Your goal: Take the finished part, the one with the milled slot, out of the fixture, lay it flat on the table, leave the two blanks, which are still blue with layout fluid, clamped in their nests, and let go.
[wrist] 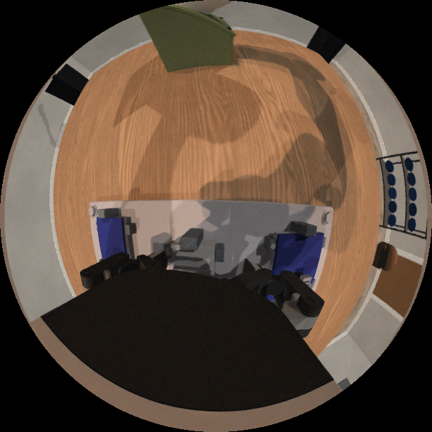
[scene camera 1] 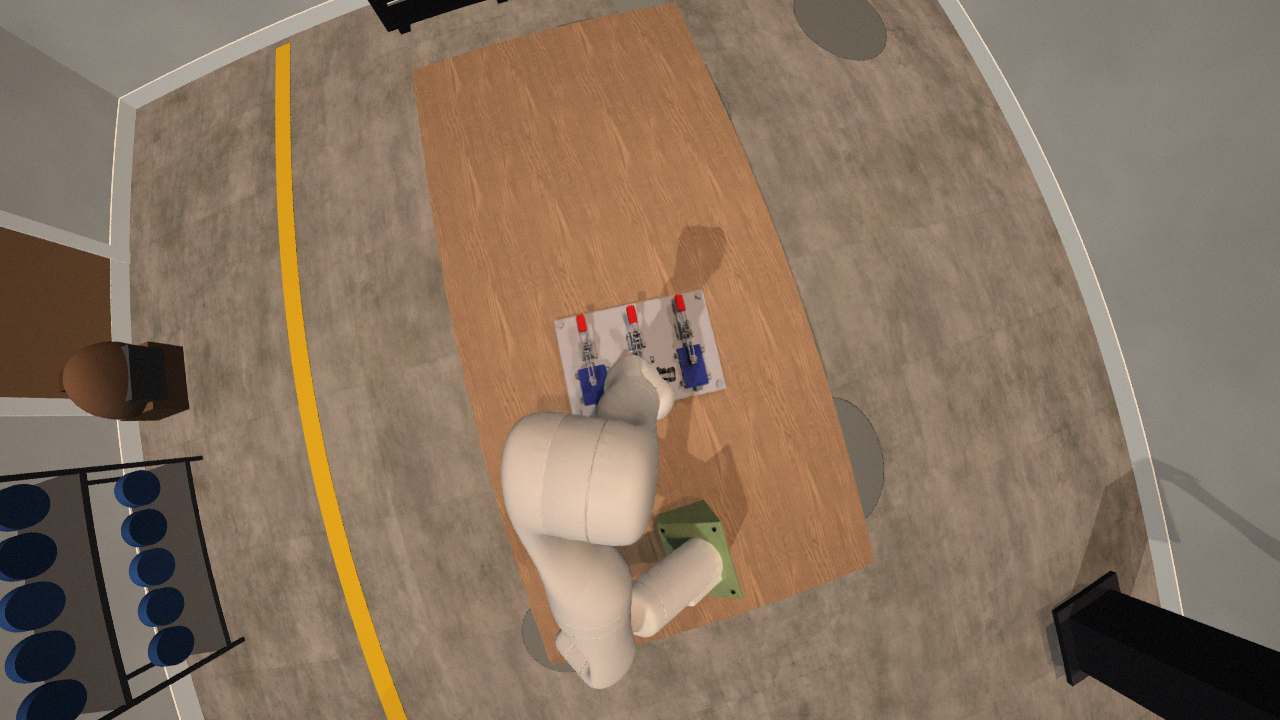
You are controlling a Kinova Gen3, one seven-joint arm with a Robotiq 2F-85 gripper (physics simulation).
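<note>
The grey fixture plate lies on the table. A blue blank and another blue blank sit in the outer nests, with clamp arms over them. The finished part, pale grey, lies in the middle nest; its near portion is hidden by my gripper in the wrist view, and the arm covers it in the scene view. My gripper is open and empty above the middle nest, its fingers on either side of the part. The middle clamp's red handle shows; its pad is hidden.
Red handles of the outer clamps stand at the plate's far side. Stop blocks and clamp linkages surround the nests. The green robot mount stands on the wooden table, on the near side of the plate.
</note>
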